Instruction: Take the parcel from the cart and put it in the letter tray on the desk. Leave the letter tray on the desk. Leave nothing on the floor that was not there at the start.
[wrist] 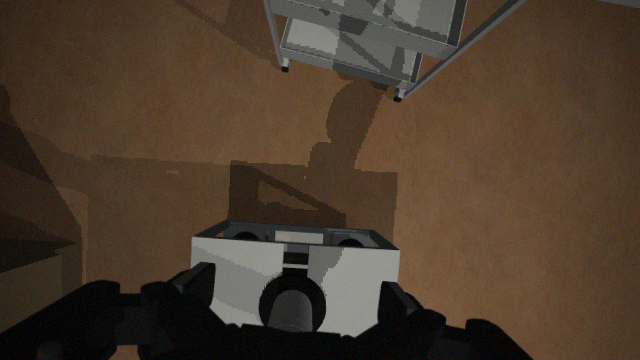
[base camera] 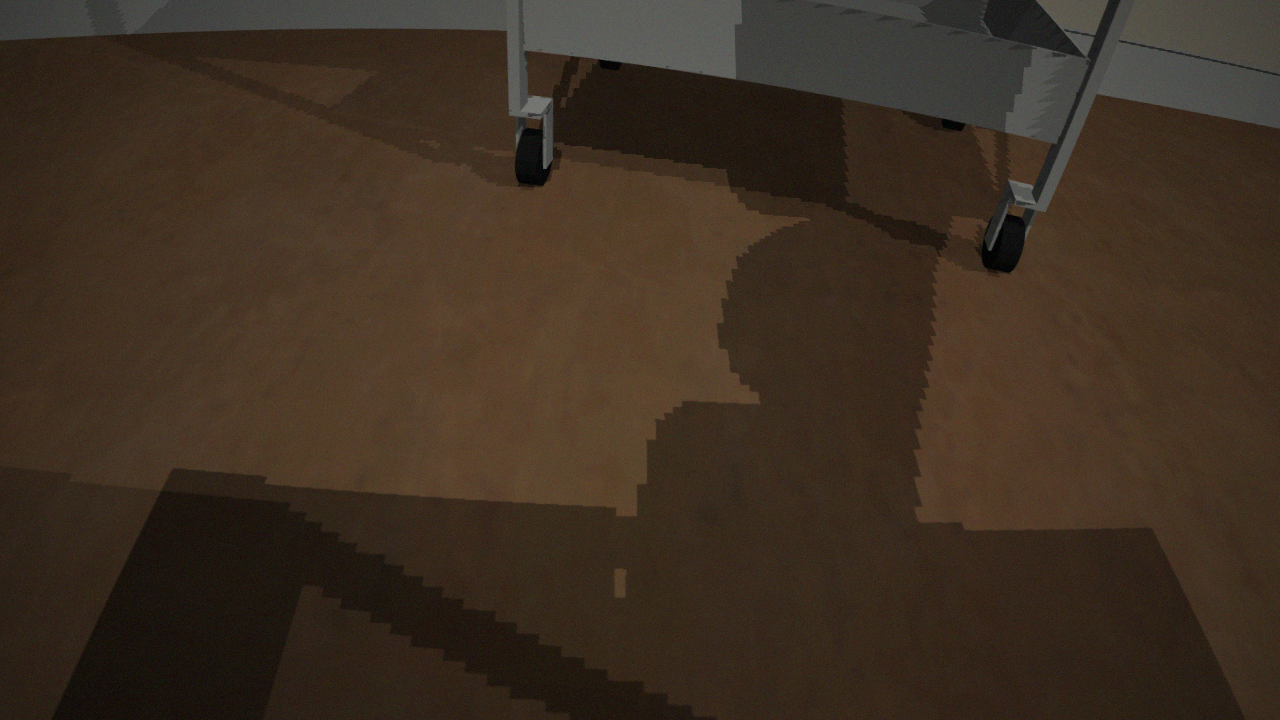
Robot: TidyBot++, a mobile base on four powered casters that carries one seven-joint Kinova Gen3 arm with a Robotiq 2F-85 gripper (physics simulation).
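Where they show: gripper, fingertip midpoint: (wrist: 297, 291); arm's base, origin of the base link: (wrist: 292, 308).
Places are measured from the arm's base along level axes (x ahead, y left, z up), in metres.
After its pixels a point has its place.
Observation:
The grey cart (base camera: 626, 40) {x 0.680, y 0.016, z -0.248 m} (wrist: 367, 75) {x 0.646, y -0.178, z -0.232 m} stands ahead; its lower part shows in the base camera view, and two of its shelves show at the top of the wrist view. The parcel does not show in either view. My gripper (wrist: 297, 291) {x 0.250, y -0.014, z 0.540 m} is open, its black fingers wide apart at the bottom of the wrist view, high above the robot's own white base and well short of the cart. Nothing is held between the fingers. The letter tray does not show in these views.
The white mobile base (wrist: 240, 260) {x 0.103, y 0.131, z -0.014 m} lies below the gripper. A tan, box-like piece of furniture (wrist: 30, 290) {x -0.077, y 0.777, z -0.123 m} stands at the lower left of the wrist view, close to the base. A pale wall with a skirting board (base camera: 1190, 94) {x 1.155, y -0.864, z -0.369 m} runs behind the cart. Shadows fall across the brown floor.

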